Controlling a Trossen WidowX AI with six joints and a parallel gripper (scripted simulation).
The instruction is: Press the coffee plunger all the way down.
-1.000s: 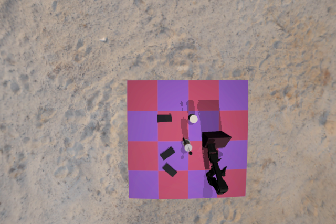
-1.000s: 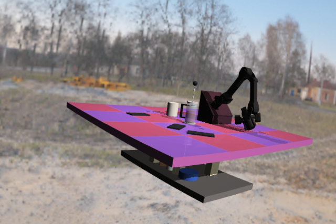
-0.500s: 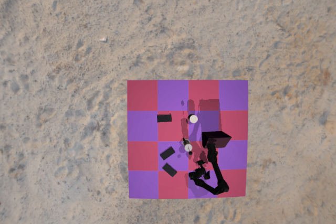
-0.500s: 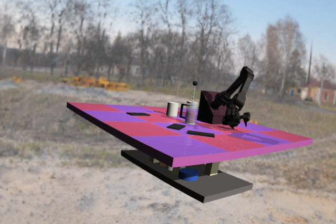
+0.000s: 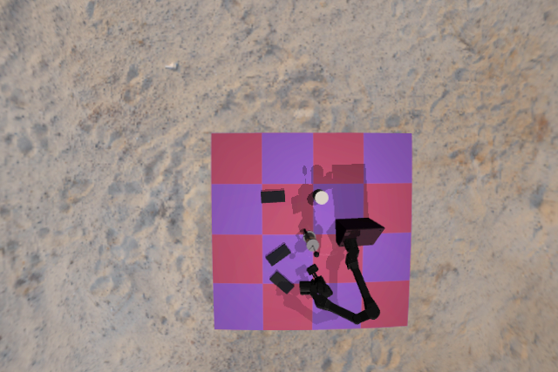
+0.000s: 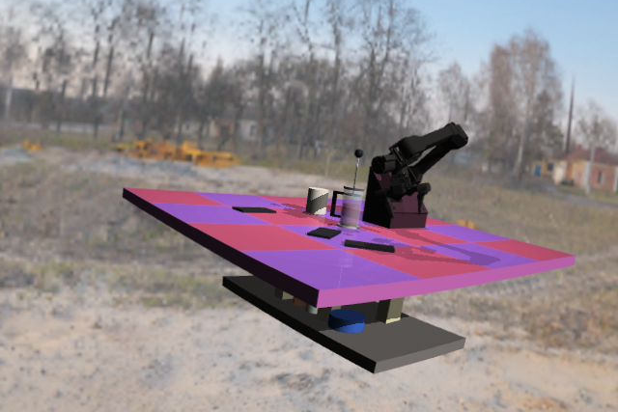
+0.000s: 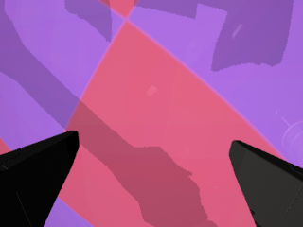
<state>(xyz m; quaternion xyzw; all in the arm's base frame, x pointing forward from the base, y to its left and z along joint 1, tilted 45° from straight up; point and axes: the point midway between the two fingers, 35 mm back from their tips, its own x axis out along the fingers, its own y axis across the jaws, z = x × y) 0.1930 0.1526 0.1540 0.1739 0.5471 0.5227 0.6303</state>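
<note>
My gripper tip is now 240 mm to the left of the coffee press, 50 mm below it and 50 mm short of it. From my gripper tip the other things lie so: white cup (490 mm to the right, 40 mm behind, 30 mm below).
</note>
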